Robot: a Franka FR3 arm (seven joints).
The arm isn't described. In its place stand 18 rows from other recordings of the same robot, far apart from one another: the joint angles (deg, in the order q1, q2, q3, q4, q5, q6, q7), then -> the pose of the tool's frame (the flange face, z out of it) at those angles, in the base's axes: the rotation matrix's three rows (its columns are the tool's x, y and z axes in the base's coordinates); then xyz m.
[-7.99 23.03 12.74 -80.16 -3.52 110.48 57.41] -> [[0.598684 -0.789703 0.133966], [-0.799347 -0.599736 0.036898], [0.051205 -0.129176 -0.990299]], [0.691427 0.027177 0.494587]
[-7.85 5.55 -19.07 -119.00 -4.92 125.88 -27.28] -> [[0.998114 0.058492 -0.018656], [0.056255 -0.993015 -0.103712], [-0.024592 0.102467 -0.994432]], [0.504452 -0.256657 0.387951]
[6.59 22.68 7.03 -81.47 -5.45 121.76 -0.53] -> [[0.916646 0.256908 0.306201], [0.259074 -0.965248 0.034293], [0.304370 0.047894 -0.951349]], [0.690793 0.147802 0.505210]
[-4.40 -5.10 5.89 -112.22 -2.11 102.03 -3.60] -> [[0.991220 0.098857 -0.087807], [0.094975 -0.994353 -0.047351], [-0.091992 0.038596 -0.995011]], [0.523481 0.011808 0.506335]
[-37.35 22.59 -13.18 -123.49 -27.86 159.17 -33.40] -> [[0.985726 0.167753 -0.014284], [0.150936 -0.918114 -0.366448], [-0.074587 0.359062 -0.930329]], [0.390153 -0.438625 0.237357]
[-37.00 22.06 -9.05 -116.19 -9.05 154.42 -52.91] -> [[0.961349 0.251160 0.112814], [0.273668 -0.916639 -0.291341], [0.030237 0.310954 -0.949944]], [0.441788 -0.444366 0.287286]
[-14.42 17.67 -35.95 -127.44 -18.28 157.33 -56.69] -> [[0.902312 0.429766 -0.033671], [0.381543 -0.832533 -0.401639], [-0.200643 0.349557 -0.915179]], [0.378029 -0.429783 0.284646]
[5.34 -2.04 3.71 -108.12 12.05 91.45 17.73] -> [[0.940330 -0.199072 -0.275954], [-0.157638 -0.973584 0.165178], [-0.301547 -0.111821 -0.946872]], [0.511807 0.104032 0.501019]
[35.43 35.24 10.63 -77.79 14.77 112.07 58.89] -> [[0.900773 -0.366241 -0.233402], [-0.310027 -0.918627 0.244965], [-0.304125 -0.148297 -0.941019]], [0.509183 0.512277 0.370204]
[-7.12 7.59 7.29 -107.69 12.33 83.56 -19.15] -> [[0.834316 0.195328 -0.515522], [0.351820 -0.908594 0.225123], [-0.424428 -0.369195 -0.826775]], [0.525586 0.024471 0.412049]
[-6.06 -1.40 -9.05 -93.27 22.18 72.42 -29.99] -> [[0.941445 0.251253 -0.224840], [0.327890 -0.837601 0.436936], [-0.078545 -0.485074 -0.870938]], [0.503776 -0.086782 0.600190]
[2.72 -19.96 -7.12 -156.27 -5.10 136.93 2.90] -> [[0.998418 -0.055496 0.009002], [-0.055317 -0.998286 -0.019090], [0.010046 0.018562 -0.999777]], [0.382781 -0.027285 0.330504]
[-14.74 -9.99 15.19 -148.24 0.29 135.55 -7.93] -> [[0.989021 0.137984 -0.052899], [0.135848 -0.989836 -0.042062], [-0.058165 0.034414 -0.997714]], [0.426431 0.000883 0.313412]
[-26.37 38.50 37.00 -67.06 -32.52 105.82 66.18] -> [[0.540170 -0.828681 0.146645], [-0.815330 -0.558492 -0.152720], [0.208456 -0.037070 -0.977329]], [0.737901 -0.044450 0.461874]
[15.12 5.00 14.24 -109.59 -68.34 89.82 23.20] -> [[0.933345 0.170921 0.315679], [0.355332 -0.314831 -0.880125], [-0.051046 0.933631 -0.354579]], [0.535276 0.182438 0.482663]
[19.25 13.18 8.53 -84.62 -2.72 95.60 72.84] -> [[0.707963 -0.705789 -0.025505], [-0.706246 -0.707394 -0.028471], [0.002053 0.038169 -0.999269]], [0.561603 0.279838 0.542562]
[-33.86 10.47 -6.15 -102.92 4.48 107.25 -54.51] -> [[0.973992 0.222087 -0.044910], [0.225774 -0.967992 0.109624], [-0.019126 -0.116913 -0.992958]], [0.465188 -0.378685 0.436920]
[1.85 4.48 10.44 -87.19 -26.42 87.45 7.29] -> [[0.996688 0.077737 0.023876], [0.080346 -0.896007 -0.436710], [-0.012556 0.437182 -0.899285]], [0.571278 0.069638 0.611261]
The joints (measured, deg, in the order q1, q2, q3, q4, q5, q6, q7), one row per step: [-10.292 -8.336 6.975 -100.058 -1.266 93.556 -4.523]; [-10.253 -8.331 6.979 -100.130 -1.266 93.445 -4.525]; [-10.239 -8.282 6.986 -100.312 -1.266 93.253 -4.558]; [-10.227 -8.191 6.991 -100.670 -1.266 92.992 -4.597]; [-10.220 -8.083 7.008 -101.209 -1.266 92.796 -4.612]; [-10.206 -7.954 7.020 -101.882 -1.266 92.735 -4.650]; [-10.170 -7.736 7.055 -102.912 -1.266 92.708 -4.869]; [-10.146 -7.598 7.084 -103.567 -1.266 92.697 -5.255]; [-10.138 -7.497 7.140 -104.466 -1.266 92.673 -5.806]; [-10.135 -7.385 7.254 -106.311 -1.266 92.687 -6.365]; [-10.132 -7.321 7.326 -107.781 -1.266 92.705 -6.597]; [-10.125 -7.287 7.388 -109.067 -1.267 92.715 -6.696]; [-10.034 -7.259 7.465 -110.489 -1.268 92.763 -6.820]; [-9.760 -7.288 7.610 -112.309 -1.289 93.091 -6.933]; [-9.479 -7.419 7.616 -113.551 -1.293 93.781 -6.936]
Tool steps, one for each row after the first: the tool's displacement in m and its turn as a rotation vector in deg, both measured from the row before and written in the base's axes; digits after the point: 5 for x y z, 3 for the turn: [-0.00020 0.00038 -0.00082 0.011 0.188 0.039]; [-0.00021 0.00014 -0.00226 0.029 0.423 0.043]; [-0.00027 0.00005 -0.00419 0.051 0.709 0.039]; [-0.00025 0.00009 -0.00574 0.059 0.841 0.022]; [-0.00008 0.00007 -0.00682 0.064 0.861 0.050]; [-0.00008 0.00039 -0.01050 0.101 1.279 0.271]; [-0.00015 0.00033 -0.00665 0.078 0.815 0.427]; [-0.00075 0.00046 -0.00833 0.098 1.041 0.597]; [-0.00225 0.00091 -0.01610 0.154 1.960 0.643]; [-0.00227 0.00059 -0.01252 0.105 1.522 0.281]; [-0.00235 0.00056 -0.01071 0.075 1.312 0.146]; [-0.00280 0.00144 -0.01164 0.081 1.405 0.268]; [-0.00357 0.00361 -0.01394 0.044 1.470 0.516]; [-0.00202 0.00248 -0.00798 -0.002 0.423 0.297]
